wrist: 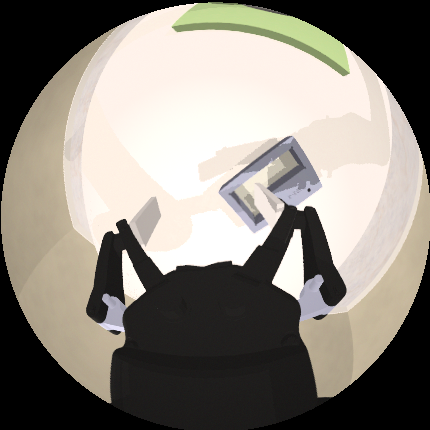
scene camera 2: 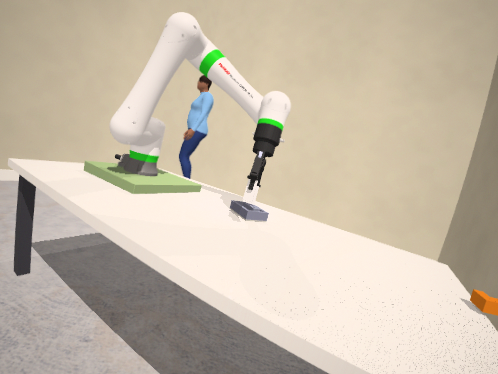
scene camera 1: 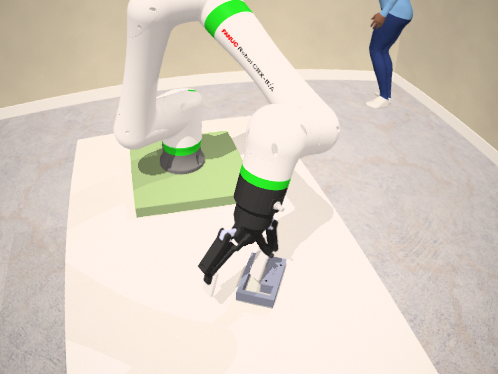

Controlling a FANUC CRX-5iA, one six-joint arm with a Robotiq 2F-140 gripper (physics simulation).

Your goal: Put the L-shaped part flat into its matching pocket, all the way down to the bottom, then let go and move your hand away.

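Pixels of known places: gripper, fingertip midpoint: (wrist: 205, 198) (scene camera 2: 248, 202) (scene camera 1: 232, 284); arm's base, link origin: (scene camera 2: 140, 172) (scene camera 1: 182, 161).
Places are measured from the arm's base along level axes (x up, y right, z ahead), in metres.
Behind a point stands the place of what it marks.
The orange L-shaped part (scene camera 2: 485, 302) {x -0.008, y 0.019, z 1.243 m} shows in part at the right border of scene camera 2, by the table's far end, well away from the gripper. I cannot tell whether it rests on the table; it does not show in scene camera 1 or the wrist view. The grey pocket block (scene camera 1: 255, 300) {x -0.019, y -0.068, z 0.584 m} (scene camera 2: 250, 212) {x -0.008, y -0.037, z 0.566 m} (wrist: 312, 180) {x -0.003, y -0.156, z 0.487 m} sits on the table, its L-shaped pocket empty and its light floor showing. My gripper (scene camera 1: 237, 272) {x 0.029, y -0.018, z 0.561 m} (scene camera 2: 250, 193) {x 0.029, y -0.018, z 0.561 m} (wrist: 205, 198) {x 0.029, y -0.018, z 0.561 m} is wide open and empty. One pale finger pad is over or beside the block and hides part of it; the other is off to its side.
The pale table (scene camera 1: 150, 300) {x -0.040, y 0.173, z 0.520 m} (scene camera 2: 150, 215) {x -0.039, y 0.263, z 0.413 m} (wrist: 150, 100) {x -0.039, y 0.147, z 0.428 m} carries the green base plate (scene camera 1: 185, 192) {x -0.004, y 0.016, z 0.164 m} (scene camera 2: 167, 188) {x -0.020, y 0.018, z 0.205 m} (wrist: 280, 25) under the arm's base. A person (scene camera 1: 385, 50) (scene camera 2: 200, 112) in a blue top stands behind the table.
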